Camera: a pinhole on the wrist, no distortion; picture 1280 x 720 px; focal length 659.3 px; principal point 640.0 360.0 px. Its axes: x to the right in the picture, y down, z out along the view. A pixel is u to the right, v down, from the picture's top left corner.
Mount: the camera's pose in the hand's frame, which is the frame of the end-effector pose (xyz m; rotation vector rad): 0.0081 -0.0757 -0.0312 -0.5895 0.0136 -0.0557
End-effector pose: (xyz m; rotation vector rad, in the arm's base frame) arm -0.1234 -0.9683 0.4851 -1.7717 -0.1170 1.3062
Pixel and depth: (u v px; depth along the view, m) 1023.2 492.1 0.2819
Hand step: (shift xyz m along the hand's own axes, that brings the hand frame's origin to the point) 0.1825 0.1185 0.1722
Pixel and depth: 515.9 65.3 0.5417
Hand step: -0.0899 0.0299 0.5534
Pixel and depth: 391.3 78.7 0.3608
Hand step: -0.1249 0.0046 0.3539
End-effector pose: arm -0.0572 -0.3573 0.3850 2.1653 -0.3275 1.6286
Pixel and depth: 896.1 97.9 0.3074
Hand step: 0.1302 -0.0131 0.2926
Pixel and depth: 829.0 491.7 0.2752
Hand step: 0.0975 0.1183 0.1672
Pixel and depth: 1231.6 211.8 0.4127
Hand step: 0.3852 0.0556 0.3646
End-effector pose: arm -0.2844 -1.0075 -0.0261 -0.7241 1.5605 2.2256
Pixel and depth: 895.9 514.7 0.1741
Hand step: 0.0826 0.0511 0.0910
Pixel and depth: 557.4 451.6 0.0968
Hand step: -0.0006 -0.0101 0.0417
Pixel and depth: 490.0 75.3 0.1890
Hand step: -0.0334 -0.0361 0.1711
